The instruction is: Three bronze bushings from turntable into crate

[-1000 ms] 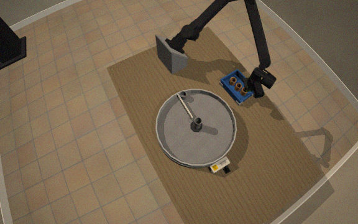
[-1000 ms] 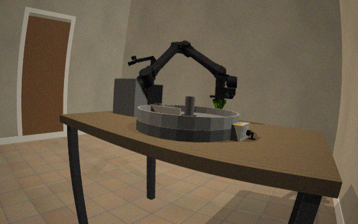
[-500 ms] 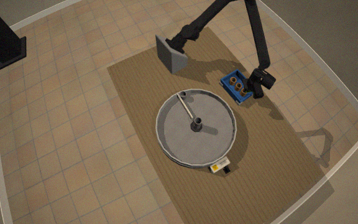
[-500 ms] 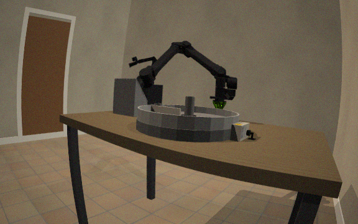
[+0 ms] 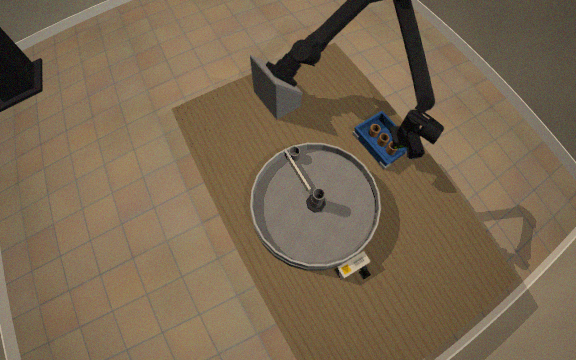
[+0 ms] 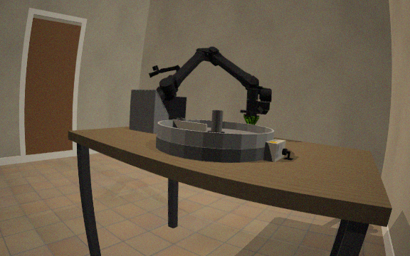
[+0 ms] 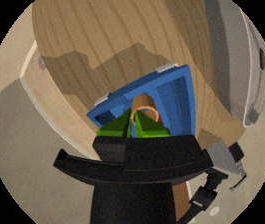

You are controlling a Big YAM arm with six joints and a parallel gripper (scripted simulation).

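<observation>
My gripper is now 6 cm past the blue crate, 2 cm to the left of it and 2 cm above it. The rest, counted from my hand: grey turntable: 6 cm ahead, 39 cm to the right, 1 cm above.
</observation>
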